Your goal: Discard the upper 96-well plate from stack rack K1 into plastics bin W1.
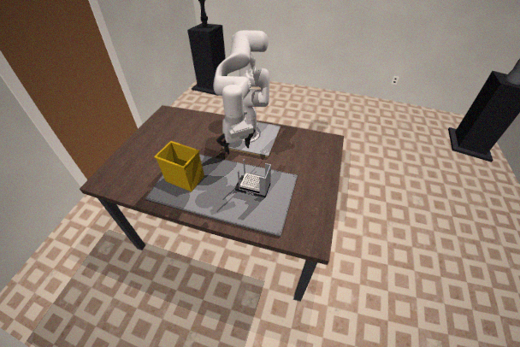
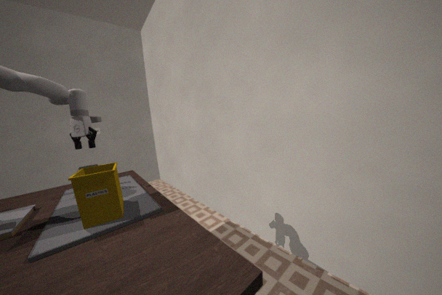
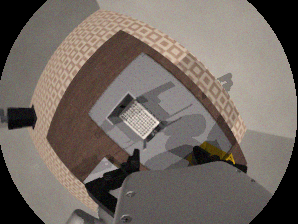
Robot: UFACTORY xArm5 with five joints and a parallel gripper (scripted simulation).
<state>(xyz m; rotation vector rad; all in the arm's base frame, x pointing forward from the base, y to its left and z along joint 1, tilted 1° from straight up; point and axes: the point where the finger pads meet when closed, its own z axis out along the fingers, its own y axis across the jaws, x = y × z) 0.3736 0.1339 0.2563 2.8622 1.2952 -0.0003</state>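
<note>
My gripper is now 20 mm past the white 96-well plate, 70 mm to the right of it and 220 mm above it. From my hand the other things lie so: yellow plastics bin W1: 70 mm ahead, 300 mm to the right, 170 mm below.
</note>
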